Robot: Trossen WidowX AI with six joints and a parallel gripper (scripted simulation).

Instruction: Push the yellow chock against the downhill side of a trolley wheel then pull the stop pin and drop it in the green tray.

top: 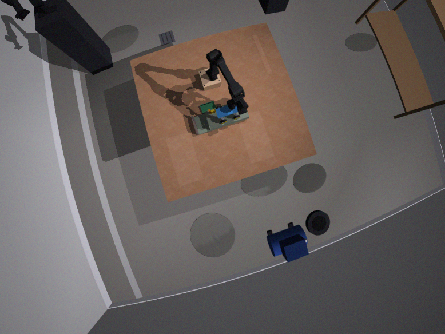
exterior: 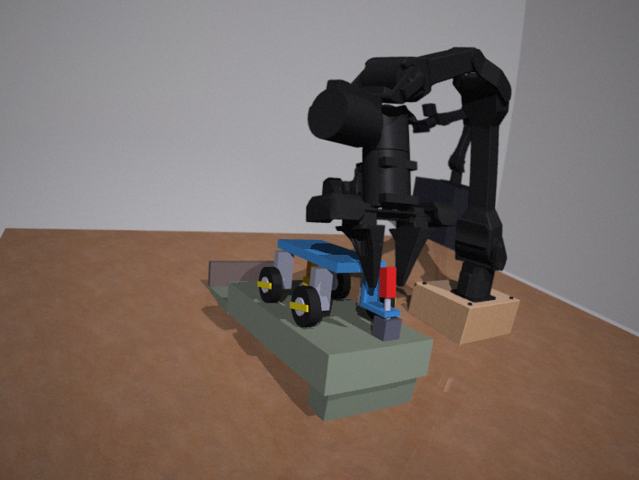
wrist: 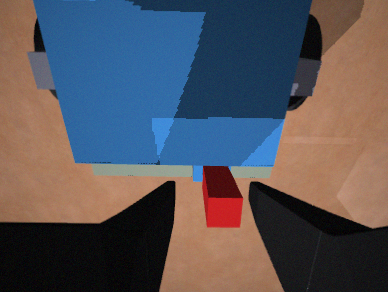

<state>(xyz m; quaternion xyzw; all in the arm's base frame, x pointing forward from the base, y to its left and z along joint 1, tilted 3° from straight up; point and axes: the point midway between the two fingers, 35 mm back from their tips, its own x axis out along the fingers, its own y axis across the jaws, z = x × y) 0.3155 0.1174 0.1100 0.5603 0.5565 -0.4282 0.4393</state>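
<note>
Now: the red-headed stop pin 20 mm below my gripper tip. Round my gripper tip: blue trolley: 110 mm to the right, 30 mm below, 20 mm ahead; grey-green ramp: 110 mm to the right, 100 mm below, 20 mm ahead; yellow chock: 210 mm to the right, 70 mm below, 30 mm behind.
</note>
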